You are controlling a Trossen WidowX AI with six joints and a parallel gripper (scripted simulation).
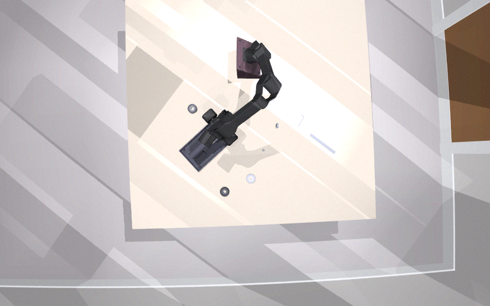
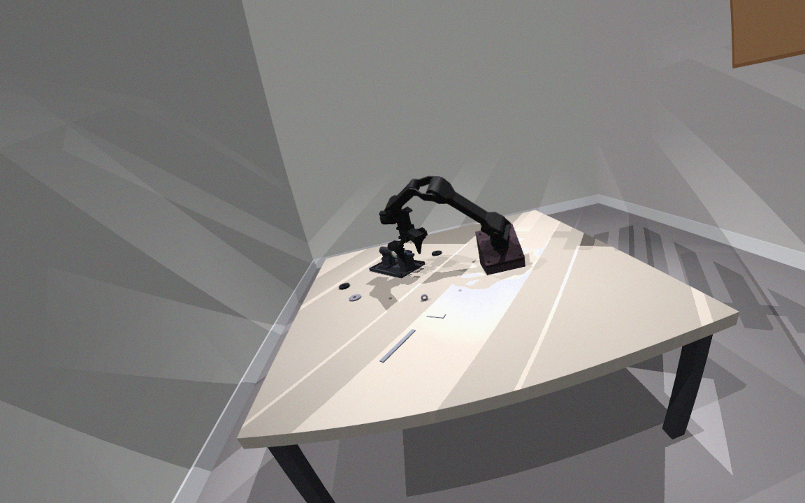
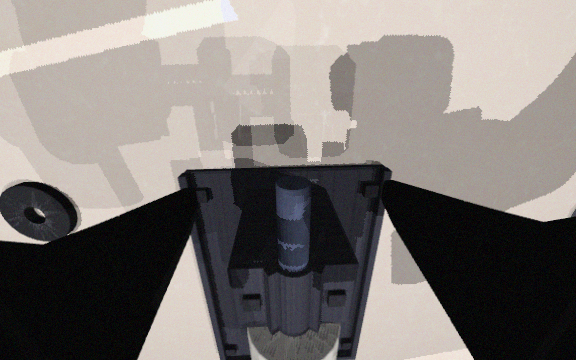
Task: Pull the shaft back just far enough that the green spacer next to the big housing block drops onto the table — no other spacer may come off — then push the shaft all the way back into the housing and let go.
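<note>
My gripper tip is 50 mm to the left of the grey shaft, 50 mm short of it and 20 mm below it. Round my gripper tip: green spacer: 70 mm to the right, 70 mm ahead, 20 mm above; then grey metal bar: 530 mm to the left, 60 mm below, 40 mm ahead; then white spacer: 60 mm to the right, 60 mm ahead, 20 mm above.
</note>
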